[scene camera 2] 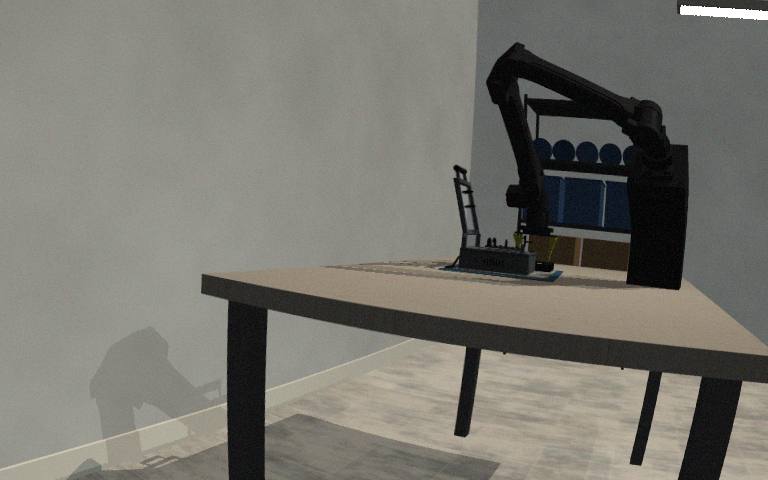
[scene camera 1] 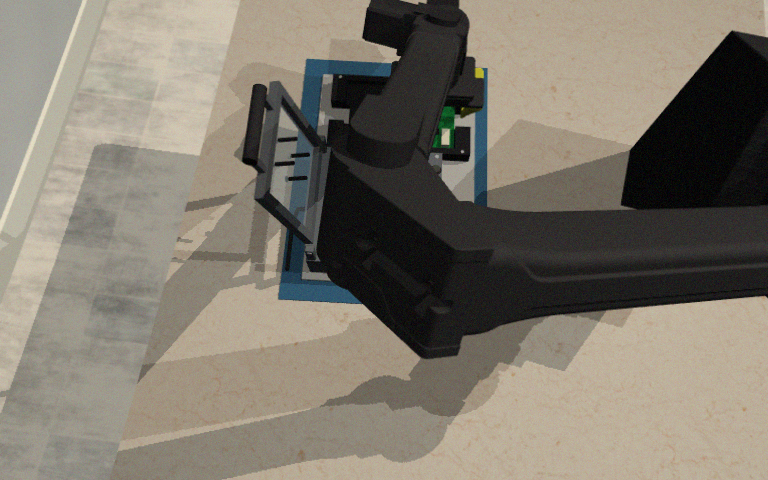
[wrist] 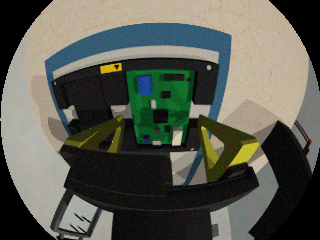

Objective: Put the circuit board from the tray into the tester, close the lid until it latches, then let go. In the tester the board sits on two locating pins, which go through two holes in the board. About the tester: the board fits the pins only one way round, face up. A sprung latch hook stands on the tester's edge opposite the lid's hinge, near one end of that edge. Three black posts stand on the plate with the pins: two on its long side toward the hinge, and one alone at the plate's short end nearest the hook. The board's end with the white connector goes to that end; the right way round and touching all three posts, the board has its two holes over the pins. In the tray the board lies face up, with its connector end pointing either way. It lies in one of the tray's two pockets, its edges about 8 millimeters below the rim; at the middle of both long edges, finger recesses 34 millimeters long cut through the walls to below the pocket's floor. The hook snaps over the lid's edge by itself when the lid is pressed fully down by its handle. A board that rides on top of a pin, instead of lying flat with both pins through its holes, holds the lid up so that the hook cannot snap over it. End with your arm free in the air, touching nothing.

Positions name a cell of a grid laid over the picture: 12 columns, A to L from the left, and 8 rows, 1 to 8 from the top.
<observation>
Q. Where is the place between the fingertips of my gripper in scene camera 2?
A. I5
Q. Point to a green circuit board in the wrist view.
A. At G4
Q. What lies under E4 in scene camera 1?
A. A see-through lid.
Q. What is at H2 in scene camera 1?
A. My gripper.
</observation>
